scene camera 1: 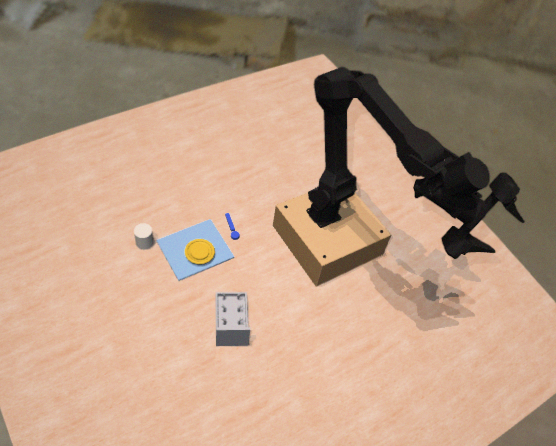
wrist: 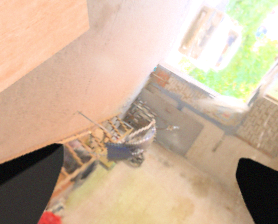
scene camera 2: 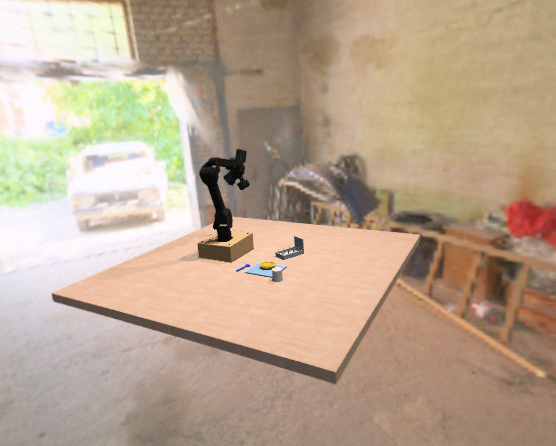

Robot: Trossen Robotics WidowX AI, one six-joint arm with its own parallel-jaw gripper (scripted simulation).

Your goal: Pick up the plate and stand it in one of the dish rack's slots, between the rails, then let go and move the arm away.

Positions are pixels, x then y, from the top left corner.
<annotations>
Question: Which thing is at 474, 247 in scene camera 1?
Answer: My gripper.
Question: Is my gripper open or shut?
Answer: Open.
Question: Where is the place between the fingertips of my gripper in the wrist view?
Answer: At 151, 159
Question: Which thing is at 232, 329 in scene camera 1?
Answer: A grey dish rack.
</annotations>
